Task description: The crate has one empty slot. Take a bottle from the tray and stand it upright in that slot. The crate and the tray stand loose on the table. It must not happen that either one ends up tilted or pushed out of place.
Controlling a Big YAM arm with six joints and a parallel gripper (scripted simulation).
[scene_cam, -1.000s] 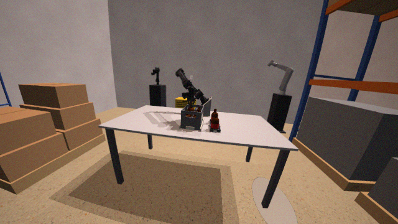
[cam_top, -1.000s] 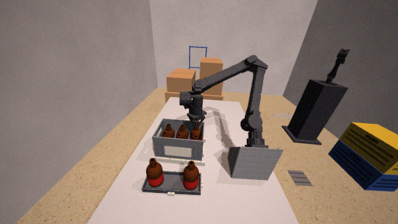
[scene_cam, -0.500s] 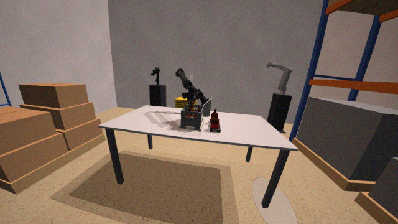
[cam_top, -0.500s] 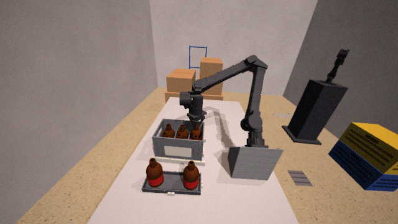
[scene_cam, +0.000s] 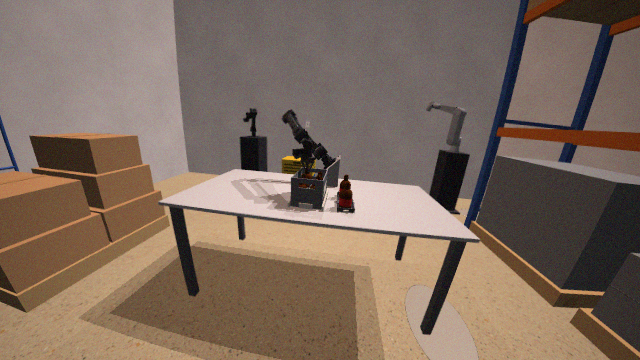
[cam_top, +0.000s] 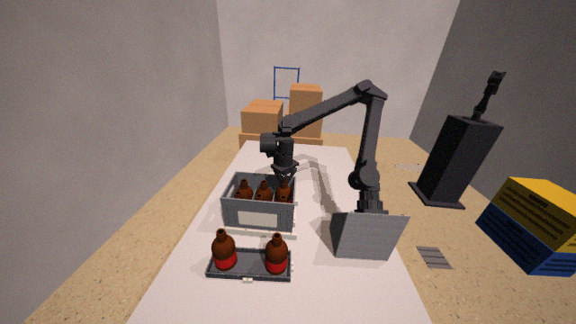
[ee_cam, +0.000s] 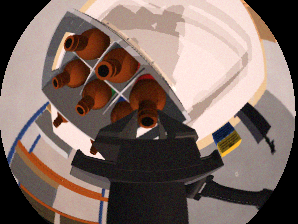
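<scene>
The brown bottle lies 6 cm below my hand. Round my hand: grey crate 9 cm ahead, 5 cm to the left, 9 cm below; then dark tray 8 cm ahead, 27 cm to the left, 16 cm below.
</scene>
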